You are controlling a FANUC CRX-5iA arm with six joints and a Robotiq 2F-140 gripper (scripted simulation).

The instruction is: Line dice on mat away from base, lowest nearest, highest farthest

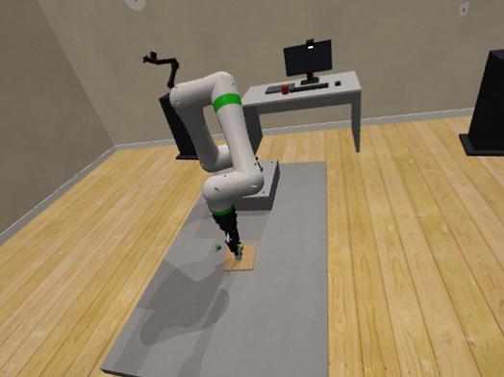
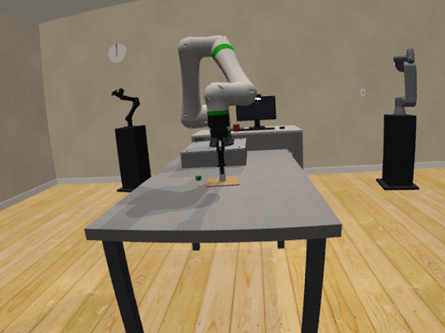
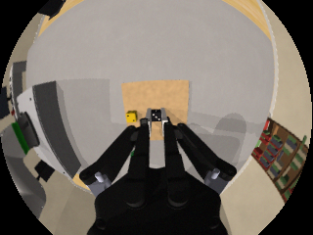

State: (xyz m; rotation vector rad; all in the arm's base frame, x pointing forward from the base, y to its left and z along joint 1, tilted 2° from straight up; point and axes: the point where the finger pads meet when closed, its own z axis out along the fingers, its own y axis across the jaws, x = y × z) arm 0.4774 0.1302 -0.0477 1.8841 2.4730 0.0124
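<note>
Right now the black die is 20 mm below my hand. Round my hand: tan mat 40 mm below; green die 130 mm to the right, 30 mm below, 30 mm behind; yellow die 50 mm behind, 30 mm below, 10 mm to the right.
</note>
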